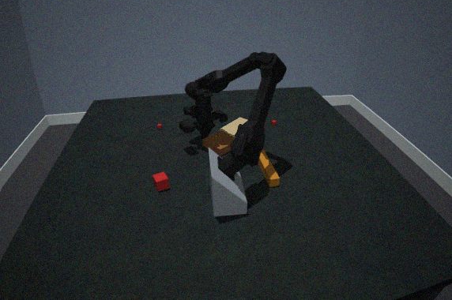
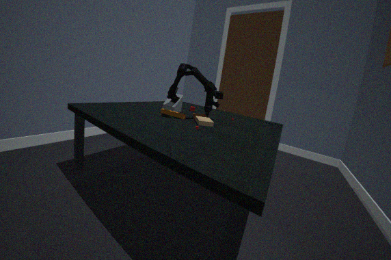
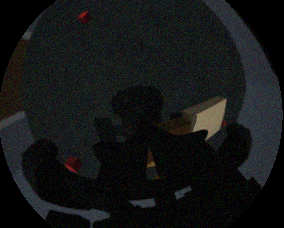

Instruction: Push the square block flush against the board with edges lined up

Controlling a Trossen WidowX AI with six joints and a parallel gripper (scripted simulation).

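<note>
The brown block is 3 cm behind my gripper tip and 6 cm to the right of it. Round my gripper tip: red cube (27 cm behind, 14 cm to the left, 1 cm above); then orange board (18 cm behind, 21 cm to the right); then tan flat block (7 cm ahead, 15 cm to the right).
</note>
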